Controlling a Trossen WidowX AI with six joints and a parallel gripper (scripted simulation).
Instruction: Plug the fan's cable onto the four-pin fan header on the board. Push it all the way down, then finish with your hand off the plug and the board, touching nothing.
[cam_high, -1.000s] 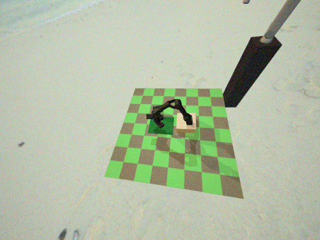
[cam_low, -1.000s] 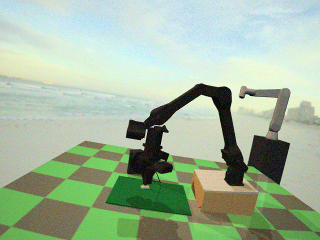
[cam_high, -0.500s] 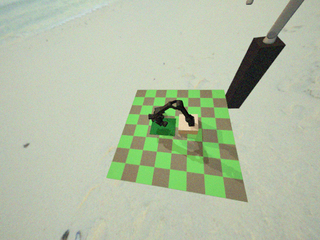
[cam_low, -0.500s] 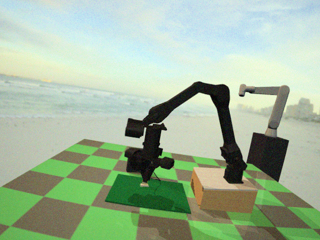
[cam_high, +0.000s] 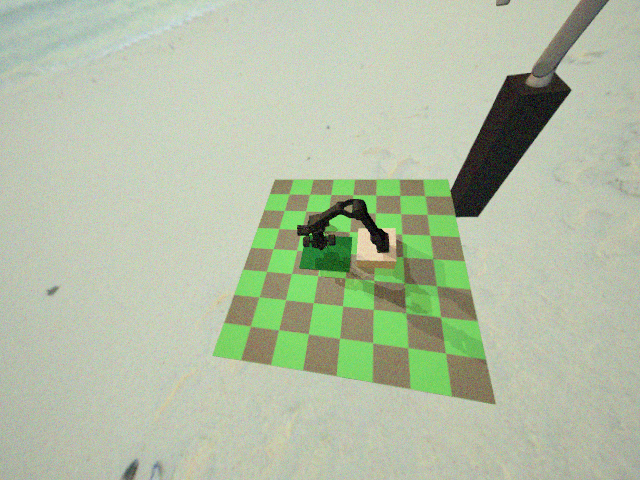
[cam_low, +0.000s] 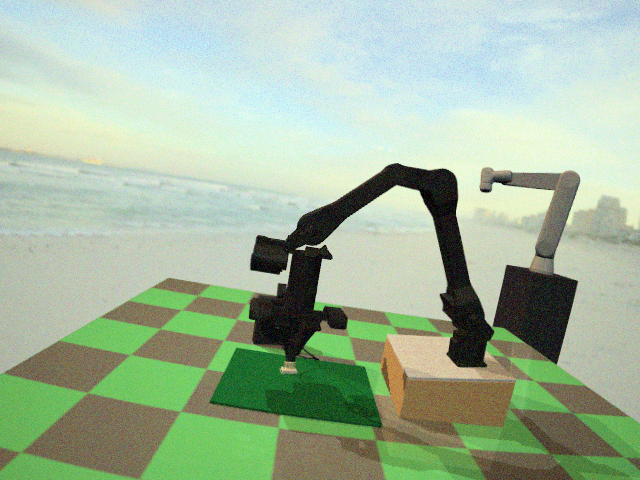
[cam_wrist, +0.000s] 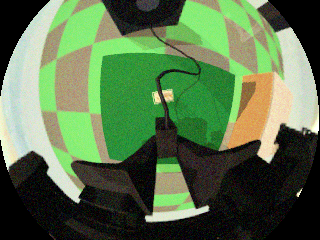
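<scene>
The four-pin fan header lies 5 cm to the right of my gripper tip and 6 cm below it. Also, from my gripper tip: black fan 3 cm ahead, 20 cm to the right, 1 cm below; then dark green board 2 cm behind, 1 cm to the right, 8 cm below; then dark fan plug 1 cm to the right, 1 cm above.
</scene>
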